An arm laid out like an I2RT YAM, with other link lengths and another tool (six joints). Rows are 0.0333 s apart.
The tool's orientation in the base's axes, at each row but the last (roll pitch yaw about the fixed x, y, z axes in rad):
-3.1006, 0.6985, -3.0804
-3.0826, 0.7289, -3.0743
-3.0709, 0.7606, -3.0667
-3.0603, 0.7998, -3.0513
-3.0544, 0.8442, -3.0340
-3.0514, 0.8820, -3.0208
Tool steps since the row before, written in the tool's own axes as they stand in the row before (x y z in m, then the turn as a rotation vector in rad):
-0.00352, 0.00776, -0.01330, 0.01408, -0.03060, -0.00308
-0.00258, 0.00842, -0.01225, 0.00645, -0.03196, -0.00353
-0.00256, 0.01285, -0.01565, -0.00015, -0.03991, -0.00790
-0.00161, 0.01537, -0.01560, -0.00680, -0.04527, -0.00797
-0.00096, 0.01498, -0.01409, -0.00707, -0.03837, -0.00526
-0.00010, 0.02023, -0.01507, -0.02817, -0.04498, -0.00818
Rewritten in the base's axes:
-0.00614, 0.00794, 0.01220, -0.01168, -0.03122, -0.00574
-0.00649, 0.00871, 0.01047, -0.00626, -0.03219, -0.00026
-0.00930, 0.01326, 0.01242, -0.00431, -0.03969, 0.00785
-0.01059, 0.01569, 0.01112, 0.00043, -0.04462, 0.01297
-0.01056, 0.01510, 0.00918, 0.00235, -0.03773, 0.01099
-0.01263, 0.02013, 0.00846, 0.01374, -0.04272, 0.02950

